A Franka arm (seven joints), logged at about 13 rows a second.
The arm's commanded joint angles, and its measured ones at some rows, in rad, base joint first. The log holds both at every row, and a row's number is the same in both.
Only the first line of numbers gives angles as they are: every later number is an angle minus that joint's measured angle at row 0.
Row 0, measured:
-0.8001 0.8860 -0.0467 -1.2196 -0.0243 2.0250 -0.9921
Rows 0 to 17, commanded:
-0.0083 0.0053 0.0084 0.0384 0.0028 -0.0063 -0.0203
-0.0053 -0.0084 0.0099 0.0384 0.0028 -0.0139 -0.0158
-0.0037 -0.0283 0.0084 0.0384 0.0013 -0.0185 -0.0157
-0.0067 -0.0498 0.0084 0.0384 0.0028 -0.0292 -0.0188
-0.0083 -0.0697 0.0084 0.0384 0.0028 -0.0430 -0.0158
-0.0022 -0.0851 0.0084 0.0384 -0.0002 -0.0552 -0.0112
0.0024 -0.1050 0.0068 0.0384 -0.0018 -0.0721 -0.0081
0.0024 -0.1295 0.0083 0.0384 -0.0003 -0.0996 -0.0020
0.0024 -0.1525 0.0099 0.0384 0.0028 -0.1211 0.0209
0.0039 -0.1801 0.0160 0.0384 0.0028 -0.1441 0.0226
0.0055 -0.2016 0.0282 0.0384 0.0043 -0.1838 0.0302
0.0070 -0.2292 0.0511 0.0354 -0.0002 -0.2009 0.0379
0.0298 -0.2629 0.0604 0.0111 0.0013 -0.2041 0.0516
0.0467 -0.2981 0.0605 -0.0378 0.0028 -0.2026 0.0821
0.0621 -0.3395 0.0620 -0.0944 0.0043 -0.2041 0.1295
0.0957 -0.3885 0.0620 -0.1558 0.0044 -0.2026 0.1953
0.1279 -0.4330 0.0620 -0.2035 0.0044 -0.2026 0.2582
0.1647 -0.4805 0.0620 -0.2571 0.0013 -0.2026 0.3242
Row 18, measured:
0.1122 -0.3504 0.0659 -0.1013 0.0019 -0.2103 0.2222
